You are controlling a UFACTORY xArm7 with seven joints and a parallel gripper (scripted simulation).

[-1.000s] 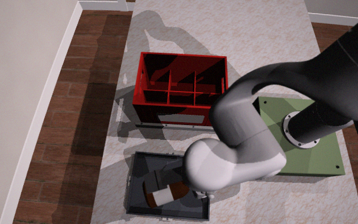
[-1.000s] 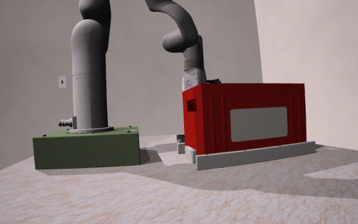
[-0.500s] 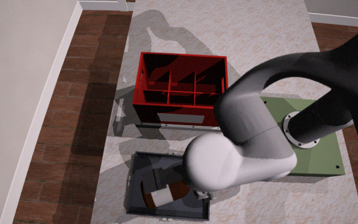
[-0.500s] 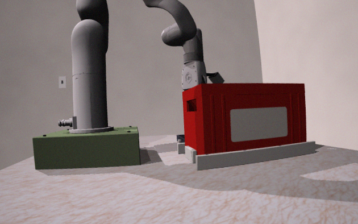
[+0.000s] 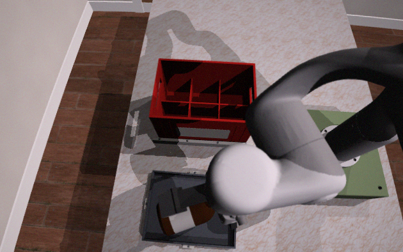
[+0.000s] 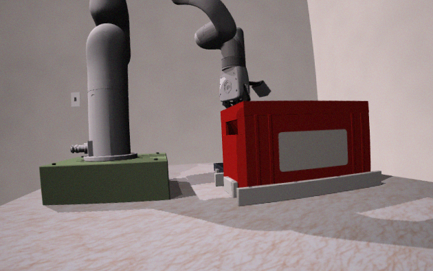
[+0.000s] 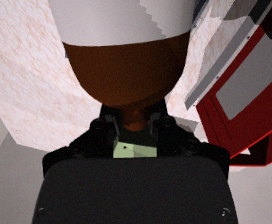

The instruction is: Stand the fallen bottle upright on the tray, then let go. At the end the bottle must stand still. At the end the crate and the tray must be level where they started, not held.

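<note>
Right now the brown bottle is 60 mm ahead of my hand and 10 mm to the left of it. Round my hand: red crate: 280 mm to the right, 90 mm below, 10 mm behind; then dark grey tray: 160 mm below, 70 mm ahead.
</note>
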